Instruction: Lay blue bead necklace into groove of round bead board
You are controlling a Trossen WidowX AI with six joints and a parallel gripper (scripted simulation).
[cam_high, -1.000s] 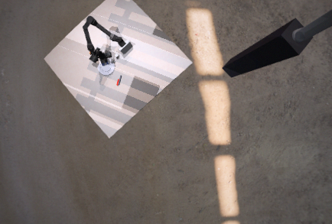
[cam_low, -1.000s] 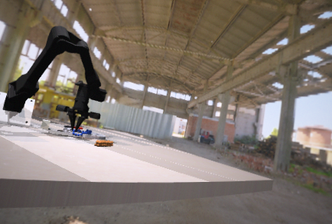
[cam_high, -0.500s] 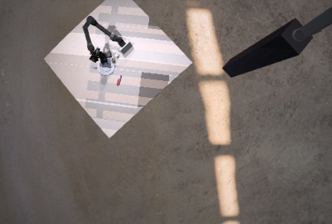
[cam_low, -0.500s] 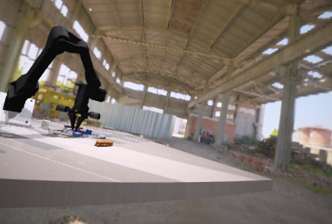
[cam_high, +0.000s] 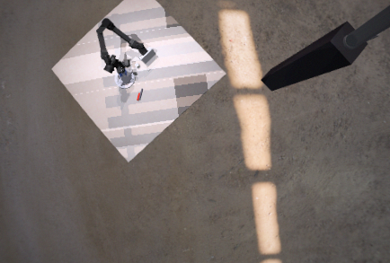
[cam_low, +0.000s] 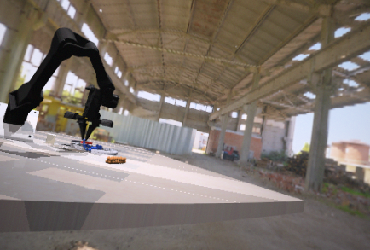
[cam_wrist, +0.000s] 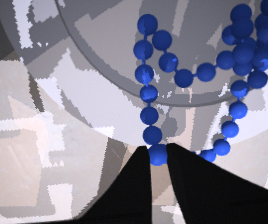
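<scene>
Right now the round white bead board is 70 mm ahead of my gripper tip, 60 mm to the left of it and 30 mm below it. From my gripper tip the other things lie so: small white block 110 mm behind, 70 mm to the left, 20 mm below; then red pen-like object 290 mm to the left, 80 mm ahead, 30 mm below.
</scene>
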